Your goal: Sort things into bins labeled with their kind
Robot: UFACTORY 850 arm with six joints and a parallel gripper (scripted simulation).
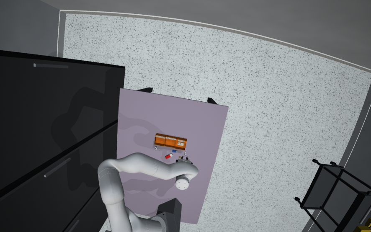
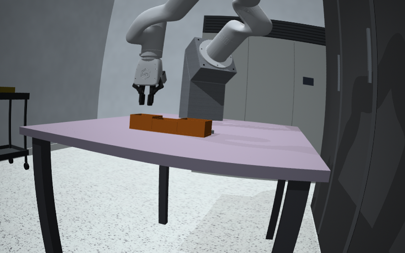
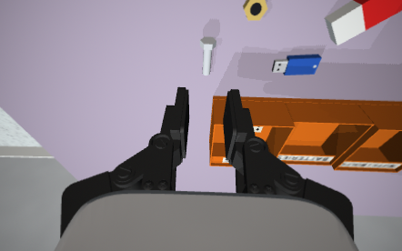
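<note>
My hand is 9 cm above the grey bolt and 1 cm past it. From my hand the other things lie so: white domino: 8 cm to the left, 8 cm below, 5 cm ahead; then brass nut: 9 cm below, 6 cm behind, 1 cm to the left; then blue USB stick: 9 cm below, 8 cm to the left, 3 cm behind.
</note>
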